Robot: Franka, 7 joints.
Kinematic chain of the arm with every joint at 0, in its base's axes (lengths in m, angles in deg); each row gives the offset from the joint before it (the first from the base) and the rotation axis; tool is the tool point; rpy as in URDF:
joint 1: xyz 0 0 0.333 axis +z
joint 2: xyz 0 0 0 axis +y
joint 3: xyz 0 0 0.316 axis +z
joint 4: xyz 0.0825 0 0 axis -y
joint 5: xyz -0.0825 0 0.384 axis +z
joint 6: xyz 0 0 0 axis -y
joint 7: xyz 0.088 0 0 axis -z
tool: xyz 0 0 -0.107 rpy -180 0 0
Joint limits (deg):
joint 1: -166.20..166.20
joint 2: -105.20..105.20
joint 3: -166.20..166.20
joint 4: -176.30..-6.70
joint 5: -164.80..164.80
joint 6: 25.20..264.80
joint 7: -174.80..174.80
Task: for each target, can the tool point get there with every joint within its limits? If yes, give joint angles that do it. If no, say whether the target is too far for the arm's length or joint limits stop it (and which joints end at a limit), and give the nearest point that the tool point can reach.
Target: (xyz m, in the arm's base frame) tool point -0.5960 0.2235 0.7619
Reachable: yes | joints 137.50 54.07 118.42 -38.98 54.91 223.27 67.99
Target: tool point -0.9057 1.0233 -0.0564
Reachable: no: too far | nearest point -0.5468 0.6178 0.0979 | short by 0.563 m
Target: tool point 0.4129 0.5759 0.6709
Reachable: yes | joints -128.51 -89.19 9.85 -53.44 43.42 213.59 -126.30
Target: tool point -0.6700 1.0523 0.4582
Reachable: no: too far | nearest point -0.4585 0.7200 0.4187 | short by 0.396 m
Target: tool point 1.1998 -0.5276 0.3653
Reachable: no: too far | nearest point 0.7851 -0.3452 0.3541 | short by 0.453 m
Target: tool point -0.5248 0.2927 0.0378
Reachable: yes | joints 95.92 78.39 53.80 -102.15 7.44 137.16 -99.81
